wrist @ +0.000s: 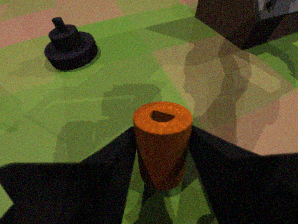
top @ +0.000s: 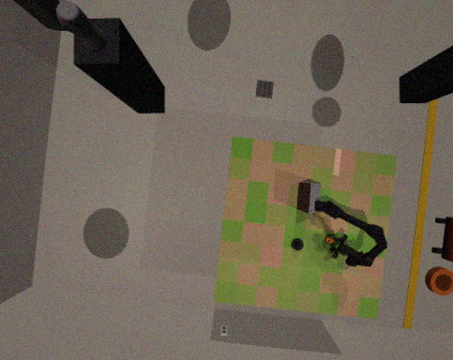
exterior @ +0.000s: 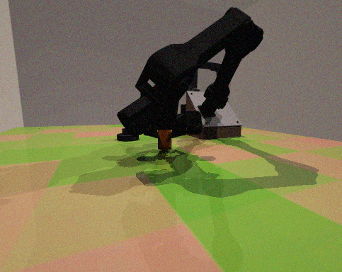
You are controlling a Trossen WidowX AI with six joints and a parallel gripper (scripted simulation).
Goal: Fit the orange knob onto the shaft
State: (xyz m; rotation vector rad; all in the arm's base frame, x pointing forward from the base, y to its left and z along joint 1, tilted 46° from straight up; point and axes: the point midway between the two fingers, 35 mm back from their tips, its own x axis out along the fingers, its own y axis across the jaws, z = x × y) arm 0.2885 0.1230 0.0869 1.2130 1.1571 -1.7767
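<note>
The orange knob is 1 cm to the left of my gripper tip and 1 cm ahead of it. Also, from my gripper tip: dark pedestal 22 cm to the right, 4 cm ahead, 1 cm below.
</note>
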